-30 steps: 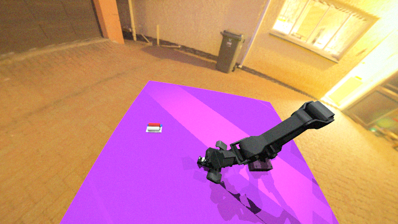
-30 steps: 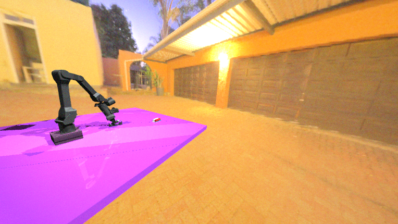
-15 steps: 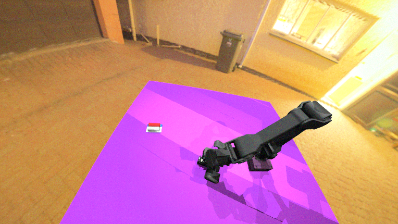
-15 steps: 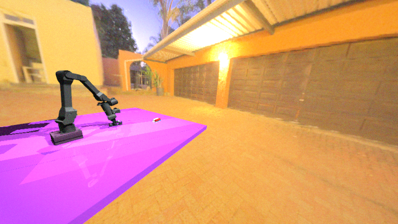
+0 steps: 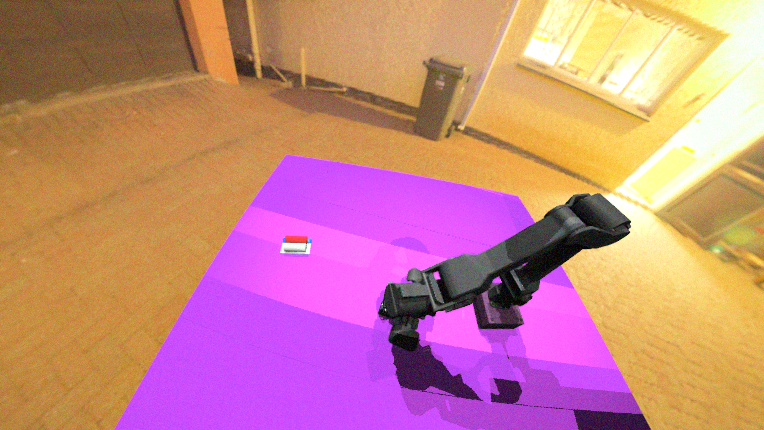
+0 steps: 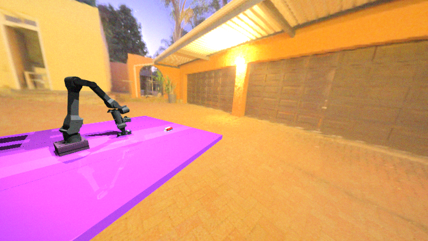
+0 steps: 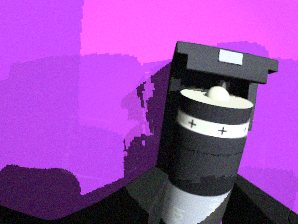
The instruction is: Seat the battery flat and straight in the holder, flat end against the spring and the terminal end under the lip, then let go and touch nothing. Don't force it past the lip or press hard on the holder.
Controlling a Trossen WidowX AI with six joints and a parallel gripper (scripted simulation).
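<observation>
My gripper tip is now 1 cm below the battery.
</observation>
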